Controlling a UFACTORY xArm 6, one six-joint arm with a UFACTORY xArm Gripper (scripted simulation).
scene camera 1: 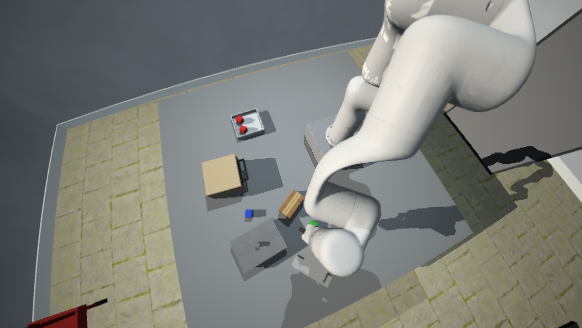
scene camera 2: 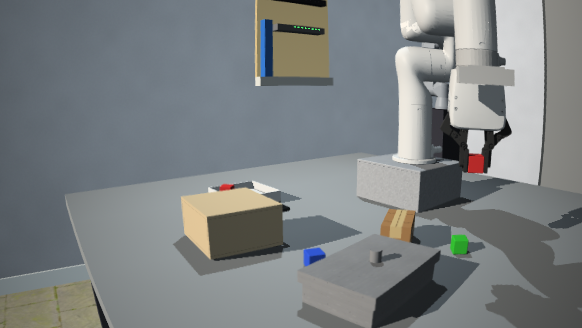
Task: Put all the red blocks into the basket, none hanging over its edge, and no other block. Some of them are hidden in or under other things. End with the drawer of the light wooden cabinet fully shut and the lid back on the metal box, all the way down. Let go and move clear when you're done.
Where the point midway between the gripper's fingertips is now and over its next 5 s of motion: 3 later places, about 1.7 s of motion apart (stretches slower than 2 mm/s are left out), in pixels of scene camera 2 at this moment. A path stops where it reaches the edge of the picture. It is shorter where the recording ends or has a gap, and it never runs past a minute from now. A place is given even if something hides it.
The gripper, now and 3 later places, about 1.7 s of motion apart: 474,171; 278,143; 259,145; 260,182
